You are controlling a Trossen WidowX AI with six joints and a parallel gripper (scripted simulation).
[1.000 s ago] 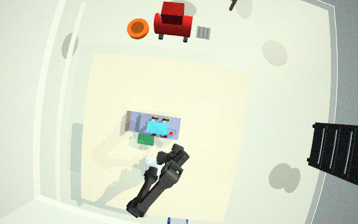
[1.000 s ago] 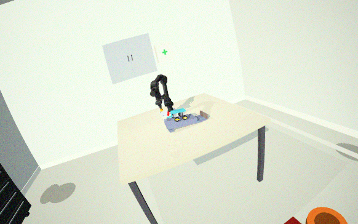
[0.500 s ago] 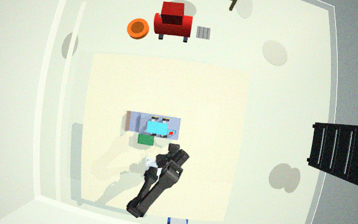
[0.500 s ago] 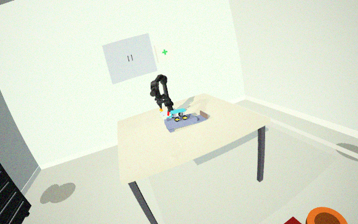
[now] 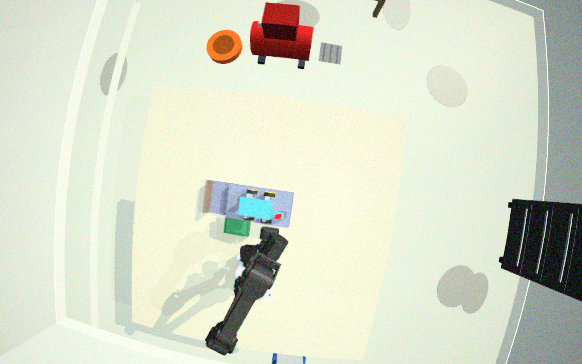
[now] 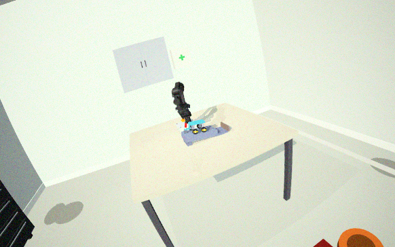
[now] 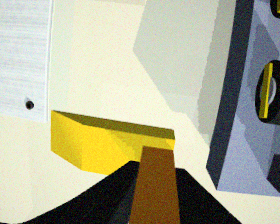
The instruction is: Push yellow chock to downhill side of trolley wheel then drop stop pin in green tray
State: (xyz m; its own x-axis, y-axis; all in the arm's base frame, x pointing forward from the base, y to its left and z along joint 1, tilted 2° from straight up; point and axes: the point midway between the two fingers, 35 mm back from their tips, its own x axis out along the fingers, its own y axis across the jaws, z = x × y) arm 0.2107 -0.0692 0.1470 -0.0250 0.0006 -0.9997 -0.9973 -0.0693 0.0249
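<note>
My gripper tip is 12 cm short of the stop pin, 5 cm above it and 1 cm to the left of it. From my gripper tip the other things lie so: lavender ramp: 13 cm below, 13 cm ahead, 8 cm to the left; cyan trolley: 13 cm ahead, 8 cm to the left, 6 cm below; yellow chock: 2 cm behind, 1 cm below.
</note>
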